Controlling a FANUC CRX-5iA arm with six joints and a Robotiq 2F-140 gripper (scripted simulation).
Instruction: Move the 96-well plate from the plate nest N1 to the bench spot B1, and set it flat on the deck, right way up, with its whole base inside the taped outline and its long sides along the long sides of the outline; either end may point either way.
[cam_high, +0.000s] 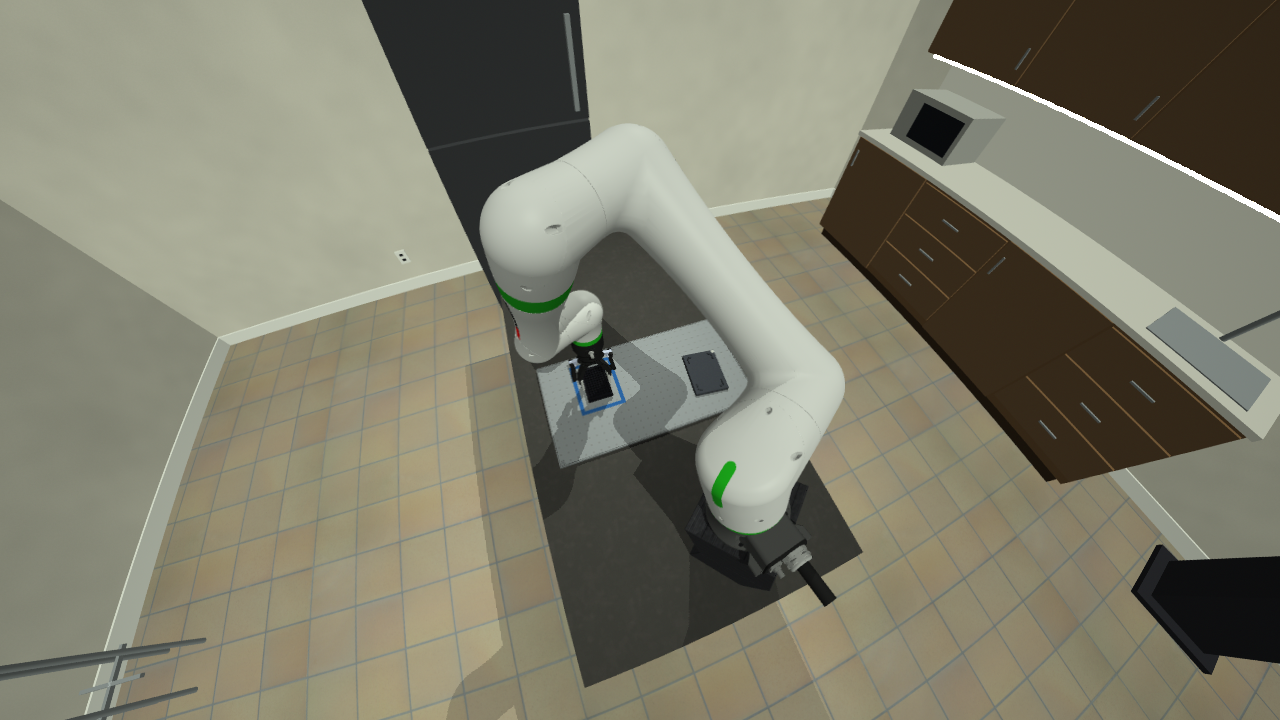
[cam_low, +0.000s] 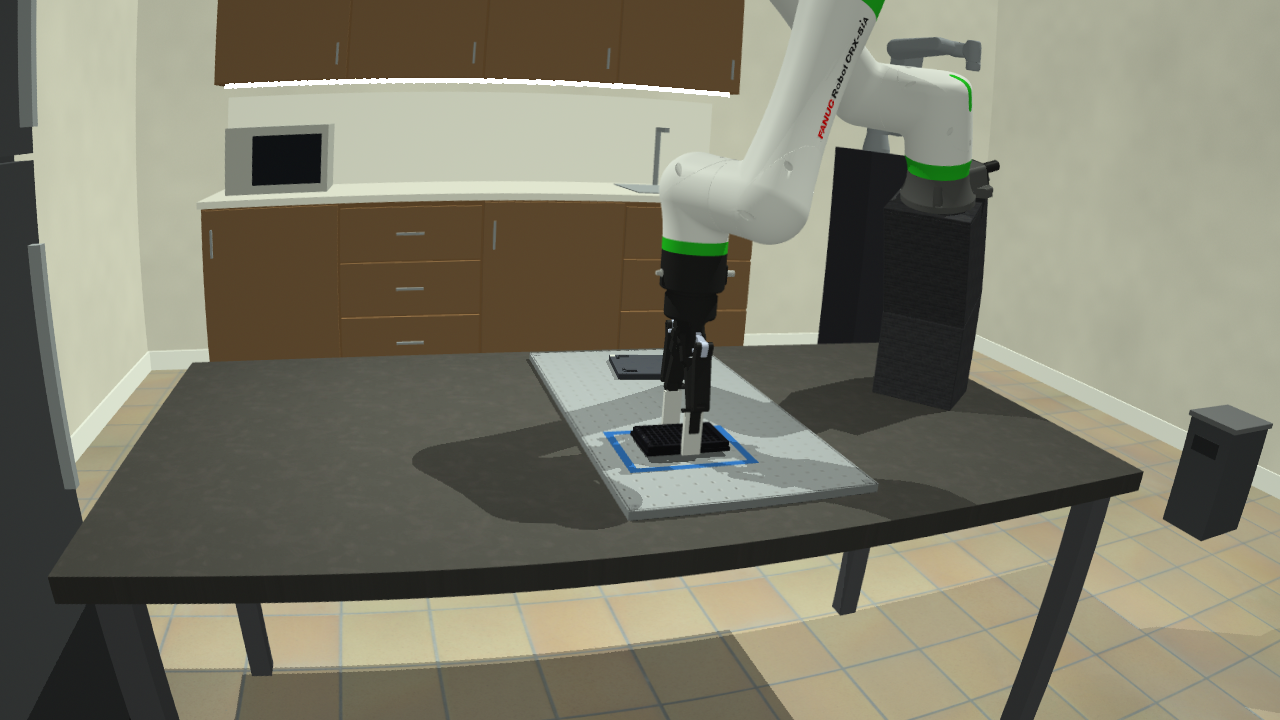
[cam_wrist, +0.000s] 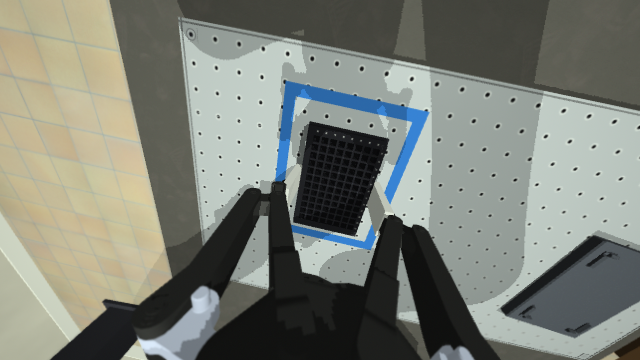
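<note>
Now: the black 96-well plate 2 cm below my hand. From my hand the other things lie so: grey plate nest N1: 36 cm to the right, 12 cm behind, 3 cm below.
</note>
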